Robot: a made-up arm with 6 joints.
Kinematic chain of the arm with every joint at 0, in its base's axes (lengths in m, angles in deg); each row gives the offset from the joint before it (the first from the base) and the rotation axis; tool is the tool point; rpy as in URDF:
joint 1: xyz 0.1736 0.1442 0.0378 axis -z
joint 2: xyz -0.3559 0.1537 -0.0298 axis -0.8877 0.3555 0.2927
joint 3: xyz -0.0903 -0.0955 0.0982 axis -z
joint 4: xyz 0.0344 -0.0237 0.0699 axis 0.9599 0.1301 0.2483
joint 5: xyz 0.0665 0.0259 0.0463 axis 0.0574 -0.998 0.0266
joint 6: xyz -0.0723 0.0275 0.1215 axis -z
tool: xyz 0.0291 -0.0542 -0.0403 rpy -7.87 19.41 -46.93
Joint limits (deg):
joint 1: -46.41..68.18
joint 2: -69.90..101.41
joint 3: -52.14..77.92
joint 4: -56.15..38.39
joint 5: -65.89..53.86
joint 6: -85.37..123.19
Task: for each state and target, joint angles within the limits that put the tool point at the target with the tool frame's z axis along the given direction. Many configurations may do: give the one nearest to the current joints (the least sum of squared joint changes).
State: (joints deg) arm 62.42 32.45 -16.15 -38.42 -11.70 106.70
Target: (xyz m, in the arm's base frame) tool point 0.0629 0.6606 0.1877 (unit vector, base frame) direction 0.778 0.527 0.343
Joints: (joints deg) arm 20.46 73.39 28.71 -15.94 -39.26 95.91
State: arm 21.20 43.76 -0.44 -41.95 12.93 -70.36
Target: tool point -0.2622 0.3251 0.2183 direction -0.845 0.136 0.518
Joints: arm -6.53 40.90 -46.98 -55.74 53.86 -28.33
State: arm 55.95 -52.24 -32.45 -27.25 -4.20 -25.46
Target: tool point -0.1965 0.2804 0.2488 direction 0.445 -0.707 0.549
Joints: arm 28.60 -25.54 0.36 -7.41 -41.07 -1.74
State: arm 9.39 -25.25 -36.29 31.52 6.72 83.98
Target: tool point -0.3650 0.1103 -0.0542 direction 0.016 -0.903 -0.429
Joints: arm 4.53 -68.84 -42.13 38.39 21.15 71.69
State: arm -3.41 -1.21 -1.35 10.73 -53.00 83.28
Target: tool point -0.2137 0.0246 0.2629 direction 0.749 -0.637 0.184
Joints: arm 2.61 -20.12 1.39 35.38 -58.80 72.58
